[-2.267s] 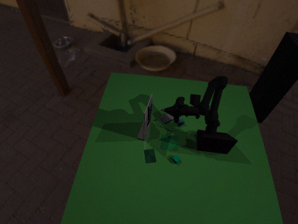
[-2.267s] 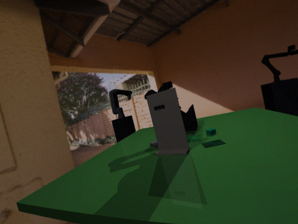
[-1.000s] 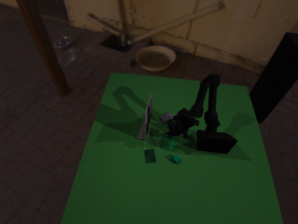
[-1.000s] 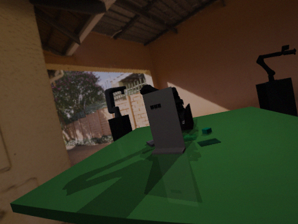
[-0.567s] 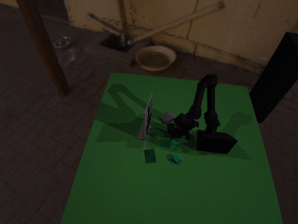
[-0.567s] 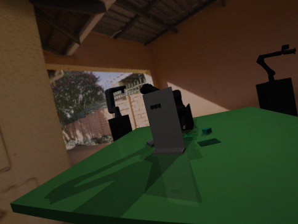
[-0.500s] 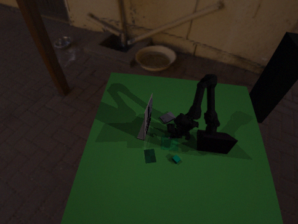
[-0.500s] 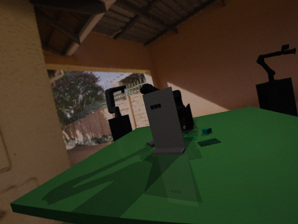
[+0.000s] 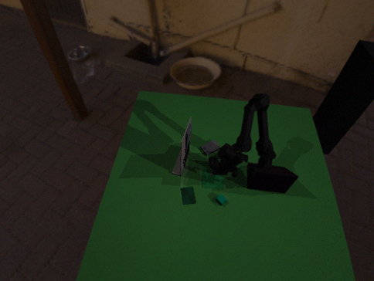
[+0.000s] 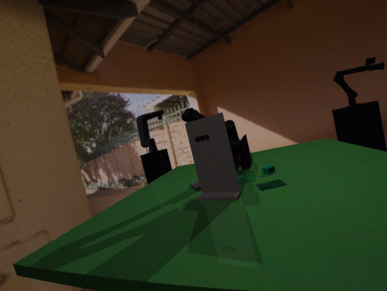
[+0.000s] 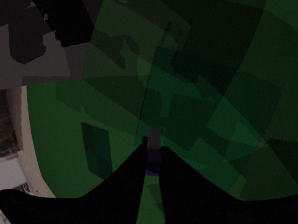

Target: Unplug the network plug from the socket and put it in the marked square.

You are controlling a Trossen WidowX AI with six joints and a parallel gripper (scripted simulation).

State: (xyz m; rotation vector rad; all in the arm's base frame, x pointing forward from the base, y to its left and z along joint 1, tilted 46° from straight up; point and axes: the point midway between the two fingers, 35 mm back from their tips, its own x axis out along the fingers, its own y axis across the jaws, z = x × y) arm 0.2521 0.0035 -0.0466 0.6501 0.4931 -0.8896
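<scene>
The green patch lies 60 mm below my gripper tip and 10 mm behind it. From my gripper tip the other things lie so: upright panel: 170 mm ahead, 90 mm to the right, 80 mm above; teal block: 130 mm to the left, 60 mm behind, 50 mm below; plug: right at my gripper tip.
</scene>
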